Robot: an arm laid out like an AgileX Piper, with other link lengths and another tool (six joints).
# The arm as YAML. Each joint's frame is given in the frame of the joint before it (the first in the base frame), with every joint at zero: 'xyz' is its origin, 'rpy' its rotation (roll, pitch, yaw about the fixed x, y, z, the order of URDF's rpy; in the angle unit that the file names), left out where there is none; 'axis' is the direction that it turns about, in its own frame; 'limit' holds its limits. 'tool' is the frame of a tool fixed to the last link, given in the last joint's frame.
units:
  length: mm
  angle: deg
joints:
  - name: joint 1
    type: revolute
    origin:
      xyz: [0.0, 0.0, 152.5]
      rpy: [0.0, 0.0, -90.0]
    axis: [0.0, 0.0, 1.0]
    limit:
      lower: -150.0
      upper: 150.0
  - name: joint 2
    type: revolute
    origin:
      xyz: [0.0, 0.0, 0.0]
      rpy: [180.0, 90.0, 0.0]
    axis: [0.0, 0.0, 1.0]
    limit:
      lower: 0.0
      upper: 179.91
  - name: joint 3
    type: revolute
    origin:
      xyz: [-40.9, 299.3, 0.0]
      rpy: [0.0, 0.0, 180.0]
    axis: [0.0, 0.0, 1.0]
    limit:
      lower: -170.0
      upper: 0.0
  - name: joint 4
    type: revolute
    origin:
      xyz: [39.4, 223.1, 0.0]
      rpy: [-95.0, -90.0, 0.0]
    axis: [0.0, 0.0, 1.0]
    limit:
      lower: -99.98
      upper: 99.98
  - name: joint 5
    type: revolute
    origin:
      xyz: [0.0, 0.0, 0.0]
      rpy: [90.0, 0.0, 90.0]
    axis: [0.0, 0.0, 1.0]
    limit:
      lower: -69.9
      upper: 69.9
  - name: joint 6
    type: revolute
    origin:
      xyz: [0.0, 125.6, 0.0]
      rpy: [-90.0, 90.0, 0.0]
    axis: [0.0, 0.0, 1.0]
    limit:
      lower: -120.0
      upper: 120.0
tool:
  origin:
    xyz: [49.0, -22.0, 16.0]
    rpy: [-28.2, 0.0, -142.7]
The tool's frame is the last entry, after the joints.
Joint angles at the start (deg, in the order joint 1, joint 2, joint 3, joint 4, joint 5, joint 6):
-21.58, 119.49, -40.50, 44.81, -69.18, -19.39
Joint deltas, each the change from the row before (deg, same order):
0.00, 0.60, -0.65, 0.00, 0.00, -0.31
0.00, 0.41, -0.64, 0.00, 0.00, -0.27
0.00, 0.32, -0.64, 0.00, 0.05, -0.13
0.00, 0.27, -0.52, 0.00, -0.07, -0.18
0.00, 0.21, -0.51, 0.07, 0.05, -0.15
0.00, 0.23, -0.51, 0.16, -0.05, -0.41
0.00, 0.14, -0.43, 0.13, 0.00, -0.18
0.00, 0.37, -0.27, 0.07, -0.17, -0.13
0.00, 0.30, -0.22, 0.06, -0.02, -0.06
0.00, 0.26, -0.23, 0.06, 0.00, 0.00
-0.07, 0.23, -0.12, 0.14, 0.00, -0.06
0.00, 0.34, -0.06, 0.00, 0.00, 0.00
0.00, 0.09, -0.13, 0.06, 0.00, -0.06
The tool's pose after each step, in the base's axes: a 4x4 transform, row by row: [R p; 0 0 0 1], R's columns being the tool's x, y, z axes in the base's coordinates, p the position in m. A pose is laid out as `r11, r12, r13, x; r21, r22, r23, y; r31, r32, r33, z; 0, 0, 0, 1`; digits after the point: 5 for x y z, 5 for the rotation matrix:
0.81659, -0.53619, 0.21372, 0.27227; 0.32278, 0.11724, -0.93919, -0.24757; 0.47853, 0.83591, 0.26881, 0.18566; 0, 0, 0, 1
0.81656, -0.53592, 0.21452, 0.27476; 0.32508, 0.11981, -0.93806, -0.24846; 0.47703, 0.83572, 0.27205, 0.18518; 0, 0, 0, 1
0.81504, -0.53835, 0.21424, 0.27714; 0.32660, 0.12144, -0.93733, -0.24935; 0.47859, 0.83393, 0.27480, 0.18500; 0, 0, 0, 1
0.81411, -0.53986, 0.21395, 0.27905; 0.32874, 0.12472, -0.93615, -0.25006; 0.47871, 0.83246, 0.27901, 0.18513; 0, 0, 0, 1
0.81319, -0.54172, 0.21274, 0.28076; 0.32919, 0.12670, -0.93572, -0.25078; 0.47995, 0.83096, 0.28136, 0.18523; 0, 0, 0, 1
0.81434, -0.54055, 0.21135, 0.28232; 0.33008, 0.13181, -0.93470, -0.25151; 0.47739, 0.83092, 0.28576, 0.18560; 0, 0, 0, 1
0.81387, -0.54212, 0.20911, 0.28356; 0.32992, 0.13491, -0.93432, -0.25213; 0.47830, 0.82940, 0.28866, 0.18601; 0, 0, 0, 1
0.81545, -0.54001, 0.20838, 0.28442; 0.32997, 0.13792, -0.93386, -0.25255; 0.47556, 0.83028, 0.29065, 0.18496; 0, 0, 0, 1
0.81670, -0.53825, 0.20808, 0.28515; 0.32919, 0.13839, -0.93407, -0.25292; 0.47396, 0.83135, 0.29021, 0.18377; 0, 0, 0, 1
0.81720, -0.53780, 0.20726, 0.28588; 0.32815, 0.13852, -0.93442, -0.25329; 0.47382, 0.83161, 0.28967, 0.18276; 0, 0, 0, 1
0.81947, -0.53529, 0.20478, 0.28575; 0.32492, 0.13957, -0.93539, -0.25389; 0.47212, 0.83306, 0.28830, 0.18161; 0, 0, 0, 1
0.82161, -0.53150, 0.20608, 0.28610; 0.32407, 0.13807, -0.93591, -0.25403; 0.46898, 0.83573, 0.28568, 0.17964; 0, 0, 0, 1
0.82196, -0.53124, 0.20533, 0.28644; 0.32357, 0.13887, -0.93596, -0.25423; 0.46870, 0.83576, 0.28604, 0.17945; 0, 0, 0, 1

